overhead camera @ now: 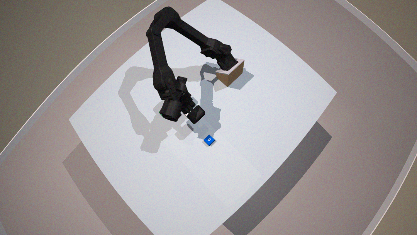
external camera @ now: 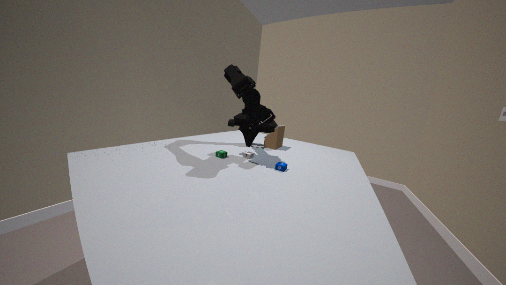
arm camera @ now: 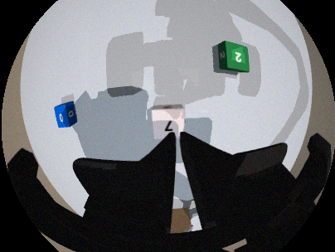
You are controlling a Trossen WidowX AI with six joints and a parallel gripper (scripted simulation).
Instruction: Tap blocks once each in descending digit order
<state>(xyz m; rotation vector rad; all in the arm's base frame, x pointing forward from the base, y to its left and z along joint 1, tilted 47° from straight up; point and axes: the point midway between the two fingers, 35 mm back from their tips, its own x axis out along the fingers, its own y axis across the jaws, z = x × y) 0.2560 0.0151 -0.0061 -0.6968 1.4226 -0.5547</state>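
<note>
My gripper tip is 3 cm above the white block marked 7 and 1 cm to the right of it. Also, from my gripper tip: blue block marked 0: 16 cm to the left, 3 cm below, 1 cm ahead; then green block marked 2: 8 cm ahead, 7 cm to the right, 3 cm below.
</note>
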